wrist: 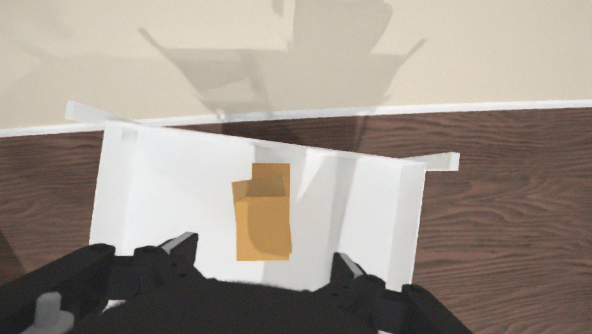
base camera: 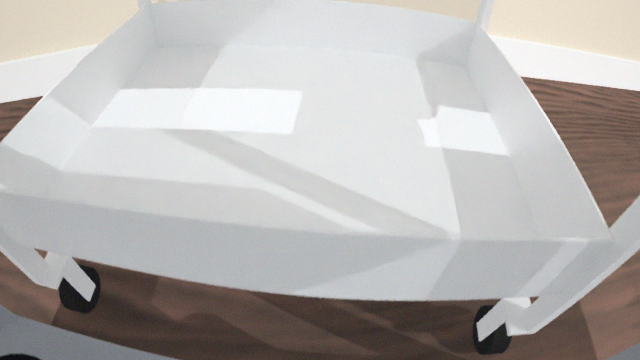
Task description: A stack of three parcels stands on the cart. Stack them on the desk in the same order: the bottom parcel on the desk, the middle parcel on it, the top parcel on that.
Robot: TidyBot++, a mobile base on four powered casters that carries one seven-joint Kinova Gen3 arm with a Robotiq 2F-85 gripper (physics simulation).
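Places are measured from the arm's base along level axes (x up, y ahead, z left), in millimetres.
Pixels of known places: gripper, between the fingertips: (wrist: 265, 258).
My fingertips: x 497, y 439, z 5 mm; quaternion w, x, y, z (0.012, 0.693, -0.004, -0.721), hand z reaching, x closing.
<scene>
Behind a point stands the place of what it marks.
A stack of orange-brown parcels (wrist: 263, 227) @(x 418, y 439, z 15 mm) stands in the white cart (wrist: 410, 220) @(x 314, y 448, z -181 mm) (base camera: 200, 235) @(x -210, y 201, z 58 mm), near the middle in the wrist view. The parcels overlap, with edges offset at the back and left; their exact borders are hard to tell. My gripper (wrist: 265, 258) @(x 497, y 439, z 5 mm) is open and empty, with its fingers wide apart. It hangs above the cart, and the near end of the stack shows between the fingertips in the image. The parcels and the gripper do not show in the base camera view. The desk does not show in either view.
A beige wall (wrist: 475, 50) @(x 153, y 811, z -373 mm) (base camera: 575, 22) @(x -238, y 848, z -569 mm) with a white baseboard (base camera: 575, 62) @(x -337, y 843, z -616 mm) stands behind the cart. The cart has raised sides, corner posts and black wheels (base camera: 492, 330) @(x -347, y 206, z -166 mm) (base camera: 80, 290) @(x -354, y 209, z 229 mm). Dark wooden floor (wrist: 510, 225) @(x -396, y 381, z -1037 mm) lies around it.
</scene>
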